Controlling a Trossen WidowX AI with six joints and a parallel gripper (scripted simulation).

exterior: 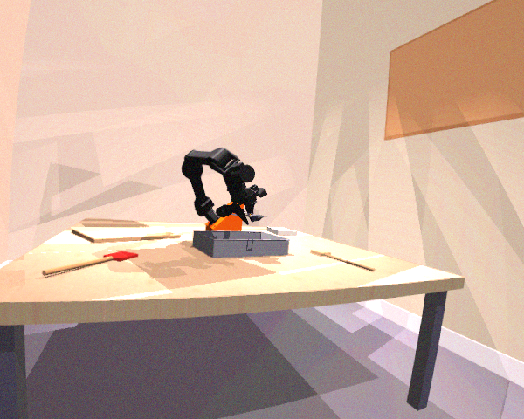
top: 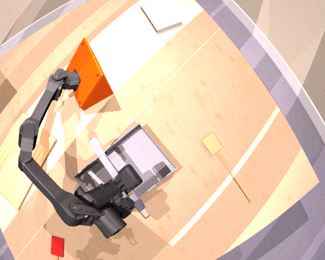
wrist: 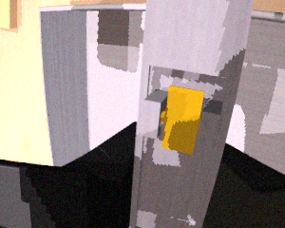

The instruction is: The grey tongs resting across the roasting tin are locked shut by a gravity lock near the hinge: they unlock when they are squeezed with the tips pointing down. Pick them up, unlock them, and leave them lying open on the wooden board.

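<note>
Right now the yellow lock piece is 20 mm ahead of my gripper tip, 20 mm to the right of it and 30 mm above it. Also, from my gripper tip: grey roasting tin 40 mm behind, 10 mm to the right, 80 mm below; wooden board 330 mm behind, 400 mm to the right, 100 mm below; red-headed spatula 120 mm ahead, 470 mm to the right, 100 mm below.
</note>
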